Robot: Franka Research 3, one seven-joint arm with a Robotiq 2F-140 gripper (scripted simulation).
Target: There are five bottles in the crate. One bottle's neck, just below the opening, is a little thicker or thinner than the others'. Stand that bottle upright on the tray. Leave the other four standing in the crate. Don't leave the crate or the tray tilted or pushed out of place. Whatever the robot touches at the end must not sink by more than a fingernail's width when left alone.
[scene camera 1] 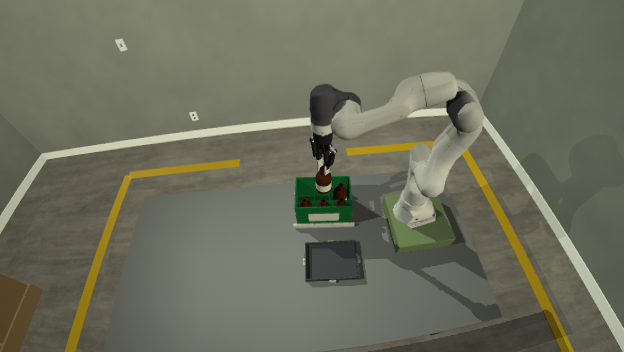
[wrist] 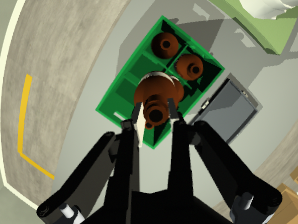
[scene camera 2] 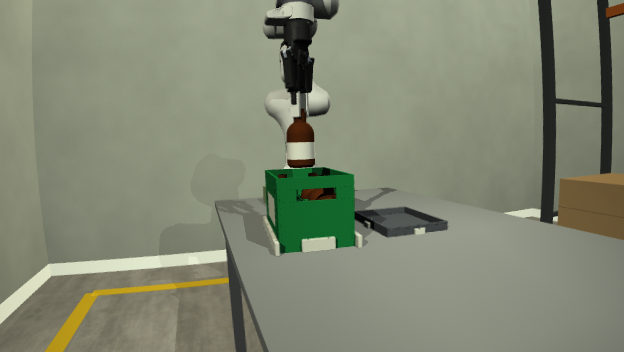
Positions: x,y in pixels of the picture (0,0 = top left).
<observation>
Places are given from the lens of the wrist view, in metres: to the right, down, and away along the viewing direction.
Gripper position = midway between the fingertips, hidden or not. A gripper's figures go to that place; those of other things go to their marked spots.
my gripper [wrist: 156,109]: 0.01, 0.00, 0.21
tray [wrist: 231,111]: 0.32, -0.01, 0.53
green crate [wrist: 121,99]: -0.09, -0.04, 0.52
The marked spots on the green crate and the tray are 0.41 m apart.
</observation>
